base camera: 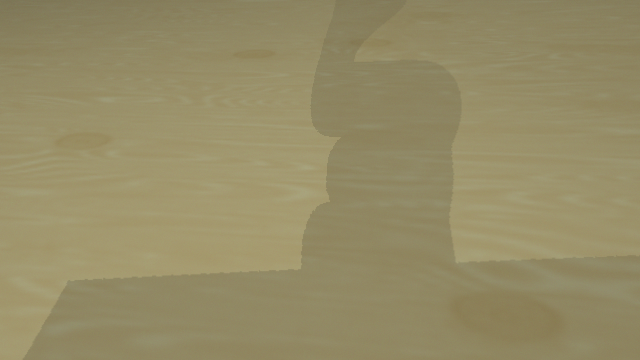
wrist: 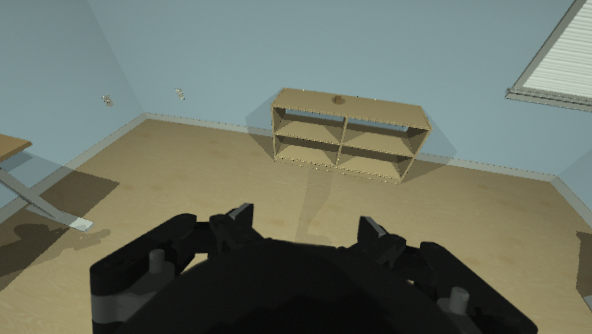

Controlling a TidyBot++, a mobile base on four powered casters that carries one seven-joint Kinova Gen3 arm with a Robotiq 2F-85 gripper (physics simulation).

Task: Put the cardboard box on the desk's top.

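Frame: origin at the arm's base, x left, y back, z up, level; centimetres.
Where they show: gripper, fingertip midpoint: [wrist: 305, 221].
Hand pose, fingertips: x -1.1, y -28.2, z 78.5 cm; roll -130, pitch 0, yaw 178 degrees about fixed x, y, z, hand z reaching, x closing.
Observation:
After its pixels a point has its place.
The cardboard box does not show in the base camera view or the wrist view. At the left edge of the wrist view, the corner of a brown wooden table top [wrist: 12, 146] {x 154.6, y -82.1, z 32.4 cm}, which looks like part of the desk, stands over a slanting grey leg [wrist: 37, 199] {x 185.6, y -79.5, z -15.7 cm} with a flat foot on the floor. The rest of it is cut off by the frame. My gripper [wrist: 305, 221] {x -1.1, y -28.2, z 78.4 cm} is open and empty, its black fingers spread wide above the floor, with the desk corner off to its left.
A low wooden shelf unit [wrist: 305, 97] {x 1.8, y -179.9, z 21.4 cm} with four compartments stands against the blue wall ahead, with a round brown spot on its top. A window with blinds [wrist: 562, 67] {x -182.1, y -173.8, z 62.8 cm} is at upper right. The base camera view shows wooden floor [base camera: 175, 150] {x 24.1, y -59.5, z -39.6 cm} and my shadow [base camera: 390, 165] {x -9.2, y -52.9, z -39.6 cm}.

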